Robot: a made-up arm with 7 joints.
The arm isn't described. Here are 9 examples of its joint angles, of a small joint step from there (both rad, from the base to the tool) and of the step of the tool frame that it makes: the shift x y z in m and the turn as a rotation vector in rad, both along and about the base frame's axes.
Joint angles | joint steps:
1: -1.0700 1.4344 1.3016 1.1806 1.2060 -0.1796 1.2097 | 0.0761 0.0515 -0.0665 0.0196 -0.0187 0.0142 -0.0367
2: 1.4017 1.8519 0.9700 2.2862 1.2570 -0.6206 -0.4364 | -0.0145 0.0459 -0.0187 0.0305 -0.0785 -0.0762 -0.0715
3: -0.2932 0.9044 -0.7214 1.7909 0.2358 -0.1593 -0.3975 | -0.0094 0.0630 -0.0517 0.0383 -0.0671 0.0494 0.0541
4: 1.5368 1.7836 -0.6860 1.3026 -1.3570 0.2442 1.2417 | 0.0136 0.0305 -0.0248 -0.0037 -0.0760 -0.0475 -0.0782
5: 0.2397 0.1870 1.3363 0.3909 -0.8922 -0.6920 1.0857 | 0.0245 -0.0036 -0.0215 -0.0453 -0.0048 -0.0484 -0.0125
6: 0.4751 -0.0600 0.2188 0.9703 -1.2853 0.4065 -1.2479 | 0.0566 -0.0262 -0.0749 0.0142 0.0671 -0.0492 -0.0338
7: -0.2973 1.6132 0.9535 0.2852 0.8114 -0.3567 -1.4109 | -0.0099 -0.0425 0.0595 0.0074 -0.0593 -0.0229 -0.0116
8: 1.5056 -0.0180 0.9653 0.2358 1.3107 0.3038 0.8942 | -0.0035 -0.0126 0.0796 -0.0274 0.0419 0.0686 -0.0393
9: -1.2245 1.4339 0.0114 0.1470 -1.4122 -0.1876 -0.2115 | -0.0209 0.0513 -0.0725 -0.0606 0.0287 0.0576 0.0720
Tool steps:
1: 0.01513 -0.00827 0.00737 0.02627 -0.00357 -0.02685
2: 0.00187 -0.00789 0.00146 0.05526 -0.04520 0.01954
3: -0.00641 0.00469 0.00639 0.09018 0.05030 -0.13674
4: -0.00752 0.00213 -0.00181 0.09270 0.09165 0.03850
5: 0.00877 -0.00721 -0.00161 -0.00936 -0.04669 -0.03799
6: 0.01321 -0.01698 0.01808 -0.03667 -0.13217 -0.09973
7: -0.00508 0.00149 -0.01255 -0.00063 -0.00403 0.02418
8: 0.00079 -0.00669 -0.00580 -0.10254 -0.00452 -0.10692
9: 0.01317 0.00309 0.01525 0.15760 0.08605 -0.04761
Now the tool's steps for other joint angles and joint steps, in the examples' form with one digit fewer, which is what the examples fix.
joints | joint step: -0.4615 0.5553 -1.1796 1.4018 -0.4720 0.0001 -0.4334 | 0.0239 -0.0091 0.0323 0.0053 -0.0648 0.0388 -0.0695
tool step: 0.0114 -0.0015 -0.0022 0.0359 -0.1391 0.0342
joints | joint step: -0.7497 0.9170 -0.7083 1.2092 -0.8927 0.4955 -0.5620 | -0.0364 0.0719 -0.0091 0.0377 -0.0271 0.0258 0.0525
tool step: 0.0008 0.0111 0.0123 0.0575 0.0571 -0.0561
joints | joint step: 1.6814 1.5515 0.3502 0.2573 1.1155 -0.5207 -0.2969 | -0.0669 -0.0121 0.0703 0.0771 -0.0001 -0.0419 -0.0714
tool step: -0.0008 -0.0032 0.0097 0.0113 -0.0577 0.0515
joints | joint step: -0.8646 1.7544 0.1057 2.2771 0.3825 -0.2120 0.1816 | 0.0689 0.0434 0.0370 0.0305 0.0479 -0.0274 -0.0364
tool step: 0.0075 -0.0059 0.0153 -0.0557 -0.0905 -0.0216
